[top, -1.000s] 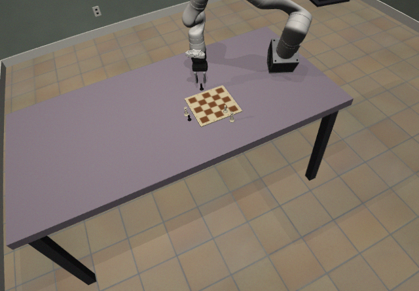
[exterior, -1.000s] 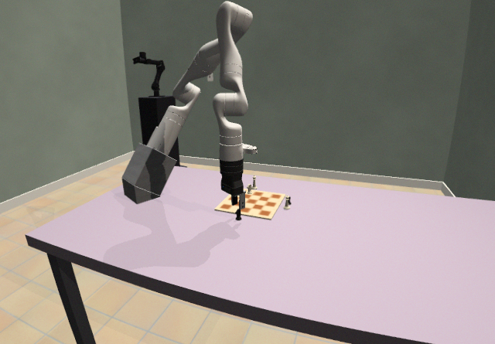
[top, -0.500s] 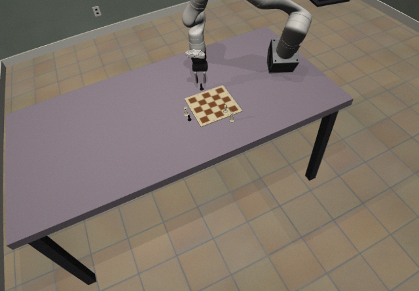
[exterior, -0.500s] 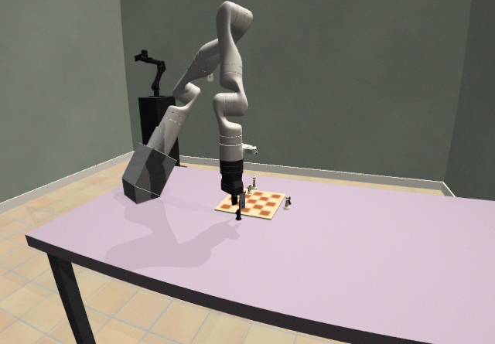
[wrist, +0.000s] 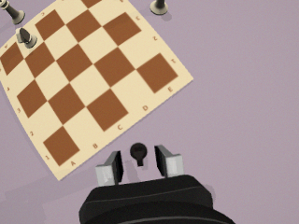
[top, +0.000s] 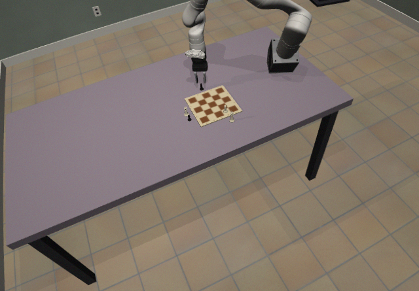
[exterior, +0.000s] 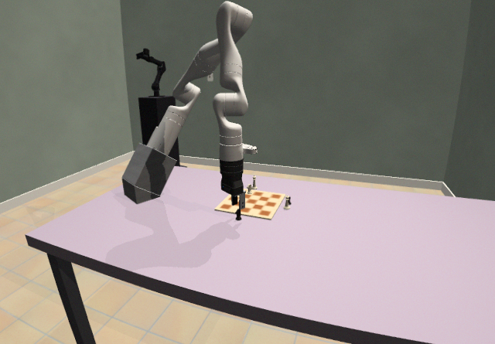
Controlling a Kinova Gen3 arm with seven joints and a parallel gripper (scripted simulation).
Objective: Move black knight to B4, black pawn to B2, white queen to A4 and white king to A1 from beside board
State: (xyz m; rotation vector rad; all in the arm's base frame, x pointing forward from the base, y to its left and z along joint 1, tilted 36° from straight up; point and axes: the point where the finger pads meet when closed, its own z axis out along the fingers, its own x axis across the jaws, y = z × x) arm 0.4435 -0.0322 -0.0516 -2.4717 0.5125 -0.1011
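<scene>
My gripper is now 50 mm above the black knight. From my hand the other things lie so: black pawn (200 mm to the left, 110 mm ahead, 50 mm below); then chessboard (140 mm to the left, 60 mm below, 20 mm behind).
</scene>
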